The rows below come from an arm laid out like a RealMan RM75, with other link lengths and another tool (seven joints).
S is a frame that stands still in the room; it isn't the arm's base.
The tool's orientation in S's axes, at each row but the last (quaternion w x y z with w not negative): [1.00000, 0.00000, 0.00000, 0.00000]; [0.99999, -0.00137, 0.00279, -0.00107]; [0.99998, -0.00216, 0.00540, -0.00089]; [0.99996, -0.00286, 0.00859, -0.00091]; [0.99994, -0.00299, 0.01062, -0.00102]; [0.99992, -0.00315, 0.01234, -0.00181]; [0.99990, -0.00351, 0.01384, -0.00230]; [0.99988, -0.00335, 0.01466, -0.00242]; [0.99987, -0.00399, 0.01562, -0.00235]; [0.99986, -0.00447, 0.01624, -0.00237]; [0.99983, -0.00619, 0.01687, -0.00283]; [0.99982, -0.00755, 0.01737, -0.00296]
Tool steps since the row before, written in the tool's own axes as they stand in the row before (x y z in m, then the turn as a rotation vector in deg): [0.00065, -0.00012, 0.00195, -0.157, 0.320, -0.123]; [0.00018, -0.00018, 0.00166, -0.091, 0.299, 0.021]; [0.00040, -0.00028, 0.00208, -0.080, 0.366, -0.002]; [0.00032, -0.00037, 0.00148, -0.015, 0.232, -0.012]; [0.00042, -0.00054, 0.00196, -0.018, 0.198, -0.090]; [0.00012, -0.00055, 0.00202, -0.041, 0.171, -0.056]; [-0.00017, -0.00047, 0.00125, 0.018, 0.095, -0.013]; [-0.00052, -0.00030, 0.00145, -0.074, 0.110, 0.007]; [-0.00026, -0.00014, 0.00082, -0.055, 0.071, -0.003]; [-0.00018, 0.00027, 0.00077, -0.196, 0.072, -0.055]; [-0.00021, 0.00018, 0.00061, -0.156, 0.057, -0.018]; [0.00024, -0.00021, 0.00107, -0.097, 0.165, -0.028]
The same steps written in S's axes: [0.00065, -0.00012, 0.00195, -0.157, 0.320, -0.123]; [0.00019, -0.00018, 0.00166, -0.090, 0.299, 0.021]; [0.00042, -0.00027, 0.00208, -0.079, 0.366, -0.003]; [0.00034, -0.00036, 0.00148, -0.015, 0.232, -0.013]; [0.00046, -0.00053, 0.00195, -0.020, 0.197, -0.091]; [0.00017, -0.00054, 0.00202, -0.042, 0.171, -0.056]; [-0.00014, -0.00046, 0.00126, 0.018, 0.095, -0.014]; [-0.00048, -0.00029, 0.00147, -0.073, 0.110, 0.008]; [-0.00023, -0.00013, 0.00083, -0.055, 0.071, -0.002]; [-0.00015, 0.00028, 0.00077, -0.197, 0.072, -0.049]; [-0.00019, 0.00019, 0.00061, -0.156, 0.058, -0.013]; [0.00028, -0.00020, 0.00106, -0.097, 0.165, -0.027]
